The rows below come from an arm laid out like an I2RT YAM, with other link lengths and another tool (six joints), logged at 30 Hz.
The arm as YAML. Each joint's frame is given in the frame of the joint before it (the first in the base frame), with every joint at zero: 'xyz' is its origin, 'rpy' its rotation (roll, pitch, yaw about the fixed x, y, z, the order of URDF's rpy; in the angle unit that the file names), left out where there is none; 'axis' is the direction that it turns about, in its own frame. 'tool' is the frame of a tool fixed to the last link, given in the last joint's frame.
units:
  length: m
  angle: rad
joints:
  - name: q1
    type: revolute
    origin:
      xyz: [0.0, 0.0, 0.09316]
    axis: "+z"
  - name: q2
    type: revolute
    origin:
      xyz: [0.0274, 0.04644, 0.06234]
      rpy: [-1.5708, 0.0, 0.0]
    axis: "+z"
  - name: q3
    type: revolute
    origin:
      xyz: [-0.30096, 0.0, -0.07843]
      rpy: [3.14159, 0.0, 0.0]
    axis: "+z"
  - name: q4
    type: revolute
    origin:
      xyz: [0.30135, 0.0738, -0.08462]
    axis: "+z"
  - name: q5
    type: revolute
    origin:
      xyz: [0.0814, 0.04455, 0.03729]
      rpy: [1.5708, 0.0, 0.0]
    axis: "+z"
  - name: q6
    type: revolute
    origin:
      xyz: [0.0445, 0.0, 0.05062]
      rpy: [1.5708, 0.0, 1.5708]
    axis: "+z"
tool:
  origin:
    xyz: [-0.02, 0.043, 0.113]
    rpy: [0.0, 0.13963, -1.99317]
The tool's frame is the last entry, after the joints.
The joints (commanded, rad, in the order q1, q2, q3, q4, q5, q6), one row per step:
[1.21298, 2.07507, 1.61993, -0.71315, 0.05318, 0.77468]
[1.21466, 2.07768, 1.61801, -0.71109, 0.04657, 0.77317]
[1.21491, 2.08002, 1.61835, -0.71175, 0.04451, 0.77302]
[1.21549, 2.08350, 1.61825, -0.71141, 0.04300, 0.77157]
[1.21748, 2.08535, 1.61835, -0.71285, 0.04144, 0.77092]
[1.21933, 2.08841, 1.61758, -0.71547, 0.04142, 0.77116]
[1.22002, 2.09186, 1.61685, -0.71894, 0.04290, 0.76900]
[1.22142, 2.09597, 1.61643, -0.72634, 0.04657, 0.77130]
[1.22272, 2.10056, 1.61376, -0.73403, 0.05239, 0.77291]
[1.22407, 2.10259, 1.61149, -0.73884, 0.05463, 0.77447]
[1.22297, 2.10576, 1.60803, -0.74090, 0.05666, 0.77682]
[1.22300, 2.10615, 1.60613, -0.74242, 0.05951, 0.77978]
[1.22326, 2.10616, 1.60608, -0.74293, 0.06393, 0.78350]
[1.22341, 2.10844, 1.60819, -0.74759, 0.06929, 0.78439]
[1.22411, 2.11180, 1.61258, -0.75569, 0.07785, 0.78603]
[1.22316, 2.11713, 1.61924, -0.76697, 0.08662, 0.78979]
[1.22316, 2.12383, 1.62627, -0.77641, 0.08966, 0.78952]
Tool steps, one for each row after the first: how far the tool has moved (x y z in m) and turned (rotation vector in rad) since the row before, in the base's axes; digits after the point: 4 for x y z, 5 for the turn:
[-0.0020, 0.0003, -0.0017, -0.00046, 0.00604, 0.00565]
[-0.0005, 0.0000, -0.0011, -0.00186, 0.00265, 0.00119]
[-0.0006, 0.0000, -0.0018, -0.00281, 0.00193, 0.00250]
[-0.0014, 0.0000, -0.0010, -0.00260, 0.00224, 0.00319]
[-0.0013, -0.0006, -0.0021, -0.00601, 0.00233, 0.00164]
[-0.0005, -0.0012, -0.0024, -0.00802, 0.00062, 0.00214]
[-0.0009, -0.0018, -0.0029, -0.01200, 0.00163, -0.00207]
[-0.0008, -0.0027, -0.0040, -0.01565, 0.00049, -0.00224]
[-0.0010, -0.0017, -0.0022, -0.00903, 0.00159, -0.00087]
[0.0003, -0.0018, -0.0030, -0.00844, 0.00184, -0.00399]
[0.0001, -0.0009, -0.0010, -0.00401, -0.00039, -0.00369]
[0.0005, -0.0001, -0.0001, -0.00134, -0.00269, -0.00468]
[0.0006, -0.0007, -0.0008, -0.00612, -0.00288, -0.00240]
[0.0007, -0.0009, -0.0008, -0.00912, -0.00480, -0.00354]
[0.0015, -0.0012, -0.0012, -0.01152, -0.00349, -0.00720]
[0.0003, -0.0005, -0.0015, -0.00960, 0.00031, -0.00065]

